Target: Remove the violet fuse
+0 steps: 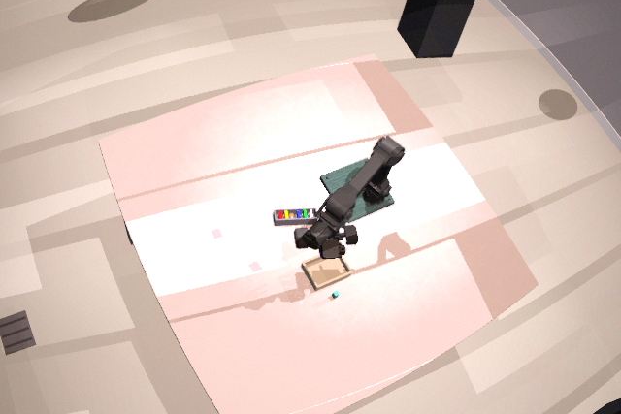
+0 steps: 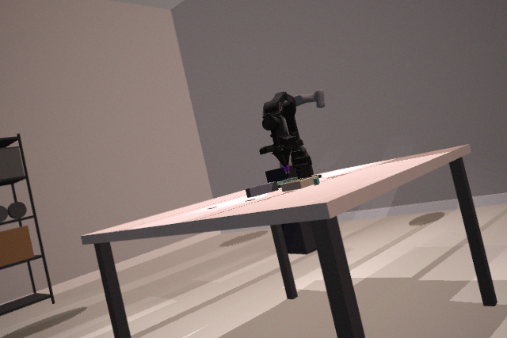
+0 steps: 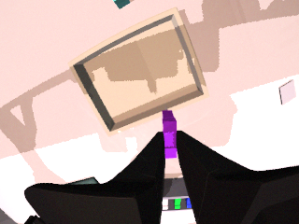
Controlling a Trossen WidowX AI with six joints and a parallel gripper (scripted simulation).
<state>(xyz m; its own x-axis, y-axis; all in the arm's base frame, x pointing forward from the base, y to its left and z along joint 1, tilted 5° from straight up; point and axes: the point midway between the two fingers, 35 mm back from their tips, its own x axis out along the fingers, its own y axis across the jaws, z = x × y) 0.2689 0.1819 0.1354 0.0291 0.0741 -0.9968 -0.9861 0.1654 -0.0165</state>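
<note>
Right now the beige tray is 9 cm below my gripper tip, 4 cm to the left of it and 2 cm behind it. From my gripper tip the other things lie so: violet fuse: 1 cm below; green fuse: 16 cm to the right, 7 cm below, 1 cm behind; small teal cube: 13 cm to the left, 8 cm below, 2 cm behind.
</note>
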